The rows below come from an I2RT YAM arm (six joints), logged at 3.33 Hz.
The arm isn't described. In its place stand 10 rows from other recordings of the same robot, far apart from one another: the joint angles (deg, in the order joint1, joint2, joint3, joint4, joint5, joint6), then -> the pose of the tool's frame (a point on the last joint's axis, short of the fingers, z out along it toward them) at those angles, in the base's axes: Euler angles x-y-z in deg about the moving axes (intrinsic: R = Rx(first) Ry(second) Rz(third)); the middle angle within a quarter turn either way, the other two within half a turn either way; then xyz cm.
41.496 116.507 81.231 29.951 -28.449 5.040 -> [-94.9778, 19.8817, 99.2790, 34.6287, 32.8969, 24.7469]
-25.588 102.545 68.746 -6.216 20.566 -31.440 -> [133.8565, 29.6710, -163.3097, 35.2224, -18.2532, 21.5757]
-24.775 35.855 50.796 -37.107 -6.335 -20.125 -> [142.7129, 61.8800, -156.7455, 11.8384, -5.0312, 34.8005]
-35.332 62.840 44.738 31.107 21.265 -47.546 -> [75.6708, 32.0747, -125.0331, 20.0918, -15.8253, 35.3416]
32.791 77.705 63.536 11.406 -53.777 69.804 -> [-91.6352, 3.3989, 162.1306, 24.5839, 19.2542, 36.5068]
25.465 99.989 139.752 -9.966 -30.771 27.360 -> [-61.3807, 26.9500, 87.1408, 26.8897, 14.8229, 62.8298]
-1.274 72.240 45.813 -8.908 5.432 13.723 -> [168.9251, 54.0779, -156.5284, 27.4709, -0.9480, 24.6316]
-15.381 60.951 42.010 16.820 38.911 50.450 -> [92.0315, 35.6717, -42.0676, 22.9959, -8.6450, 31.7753]
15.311 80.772 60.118 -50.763 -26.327 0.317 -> [-149.3624, 9.1128, 158.1225, 24.8368, 8.4367, 24.3426]
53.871 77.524 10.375 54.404 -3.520 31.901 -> [-104.9874, 31.6281, 130.6882, 12.8086, 17.9171, 14.4632]
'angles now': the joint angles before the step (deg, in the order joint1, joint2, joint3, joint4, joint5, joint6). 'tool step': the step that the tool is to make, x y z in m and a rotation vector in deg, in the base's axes. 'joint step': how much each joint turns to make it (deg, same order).
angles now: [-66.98 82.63 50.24 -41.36 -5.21 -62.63]
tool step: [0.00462 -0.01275 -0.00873 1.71 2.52 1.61]
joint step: [0.00 4.77 2.53 -0.49 1.18 -1.99]
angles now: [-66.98 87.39 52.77 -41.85 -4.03 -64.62]
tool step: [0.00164 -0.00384 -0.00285 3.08 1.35 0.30]
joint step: [0.00 2.43 1.99 -2.95 -0.02 -0.30]
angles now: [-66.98 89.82 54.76 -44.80 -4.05 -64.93]
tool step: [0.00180 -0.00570 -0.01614 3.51 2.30 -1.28]
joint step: [0.00 4.28 0.75 -0.52 0.92 1.16]
